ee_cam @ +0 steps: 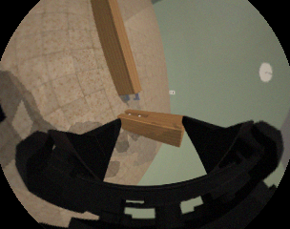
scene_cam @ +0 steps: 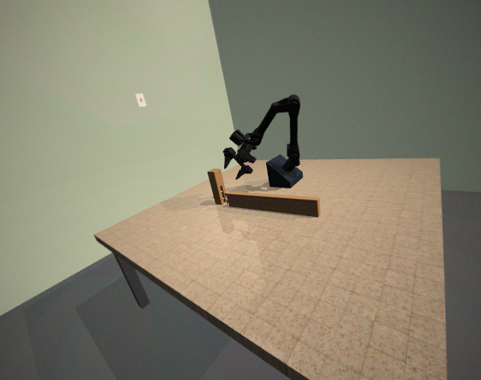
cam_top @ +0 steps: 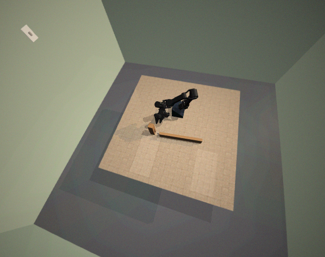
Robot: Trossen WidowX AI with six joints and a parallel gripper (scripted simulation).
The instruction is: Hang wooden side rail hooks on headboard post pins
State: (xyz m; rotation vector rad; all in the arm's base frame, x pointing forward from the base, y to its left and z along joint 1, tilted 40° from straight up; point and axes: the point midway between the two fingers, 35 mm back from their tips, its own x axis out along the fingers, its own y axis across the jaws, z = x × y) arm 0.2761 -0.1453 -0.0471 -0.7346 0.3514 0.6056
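The headboard post is 60 mm below my gripper tip, 60 mm ahead of it and 50 mm to the right of it.
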